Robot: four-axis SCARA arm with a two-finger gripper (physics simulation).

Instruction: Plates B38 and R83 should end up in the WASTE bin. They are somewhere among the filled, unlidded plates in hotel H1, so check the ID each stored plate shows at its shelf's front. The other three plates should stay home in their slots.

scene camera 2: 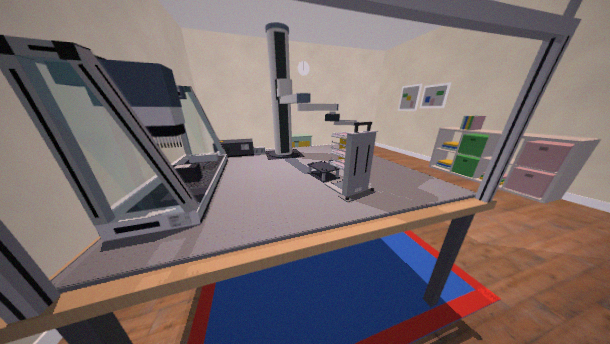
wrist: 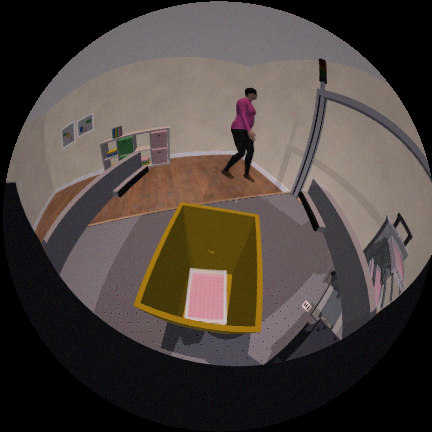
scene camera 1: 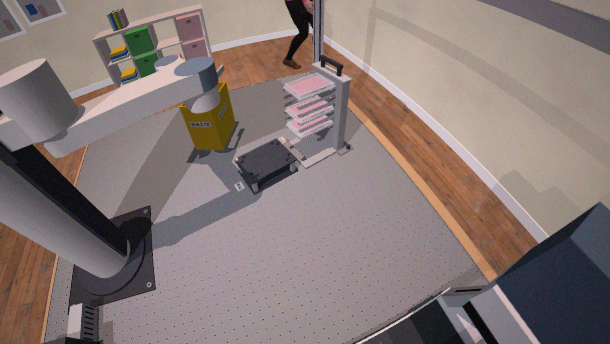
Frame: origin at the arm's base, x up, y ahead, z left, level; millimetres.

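Where they show: gripper, fingertip midpoint: (wrist: 222, 167); arm's base at its link origin: (scene camera 2: 283, 155) (scene camera 1: 113, 257).
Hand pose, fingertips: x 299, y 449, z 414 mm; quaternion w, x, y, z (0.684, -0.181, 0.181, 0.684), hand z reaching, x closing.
Note:
Things, the pixels of their top centre, and the offset from my fingertips. "pt": a spot on its surface instead.
- yellow WASTE bin at its top centre: (wrist: 208, 253) (scene camera 1: 203, 93) dx -87, dy -14, dz -21 mm
- pink-filled plate at its top centre: (wrist: 206, 293) dx -251, dy -11, dz -19 mm
- top plate at its top centre: (scene camera 1: 309, 83) dx -21, dy +293, dz -245 mm
- middle plate at its top centre: (wrist: 376, 281) (scene camera 1: 309, 106) dx -105, dy +293, dz -245 mm
- lower plate at a spot on its surface: (scene camera 1: 311, 126) pt dx -147, dy +280, dz -288 mm
- low black platform at its top centre: (wrist: 315, 355) (scene camera 1: 264, 156) (scene camera 2: 323, 164) dx -217, dy +122, dz -285 mm
- large framed machine at a spot on its surface: (scene camera 2: 140, 87) pt dx +141, dy +329, dz -940 mm
The yellow WASTE bin (scene camera 1: 207, 139) (wrist: 220, 232) stands on the table. A pink-filled plate (wrist: 207, 295) lies flat on the bin's floor in the wrist view, with no readable ID; anything under it is hidden. My gripper (wrist: 222, 167) is open and empty, its fingers wide apart above the bin. In scene camera 1 the arm's end hides the fingers. Hotel H1 (scene camera 1: 341, 115) (scene camera 2: 359, 165) stands beside the bin, its label card (wrist: 306, 305) showing in the wrist view. It holds a top plate (scene camera 1: 310, 86), a middle plate (scene camera 1: 310, 107) and a lower plate (scene camera 1: 311, 126), all pink, with IDs unreadable.
A low black platform (scene camera 1: 267, 160) (scene camera 2: 324, 171) stands in front of the hotel. The arm's column (scene camera 1: 55, 215) (scene camera 2: 278, 90) rises from the table. A large framed machine (scene camera 2: 140, 87) stands at the other end. A person (wrist: 243, 120) is on the floor beyond the table.

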